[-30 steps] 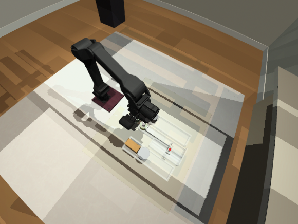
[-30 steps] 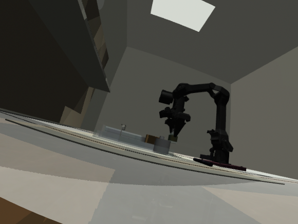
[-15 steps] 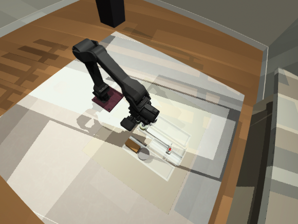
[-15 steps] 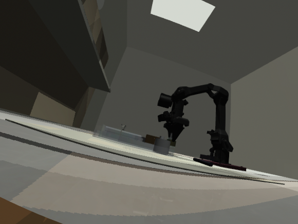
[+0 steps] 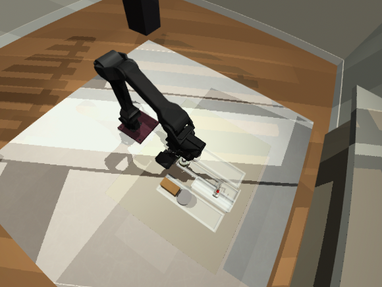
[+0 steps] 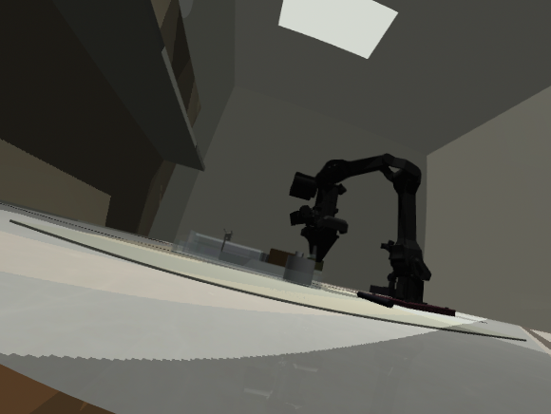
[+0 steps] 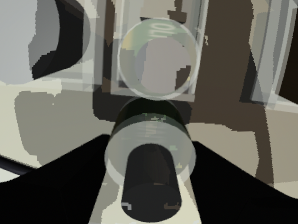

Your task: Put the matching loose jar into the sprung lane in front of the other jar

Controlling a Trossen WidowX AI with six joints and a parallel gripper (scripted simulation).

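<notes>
My gripper tip is 6 cm short of the brown box, 13 cm to the left of it and 2 cm above it. From my gripper tip the other things lie so: red mark: 23 cm ahead, 5 cm to the right, 1 cm above.
</notes>
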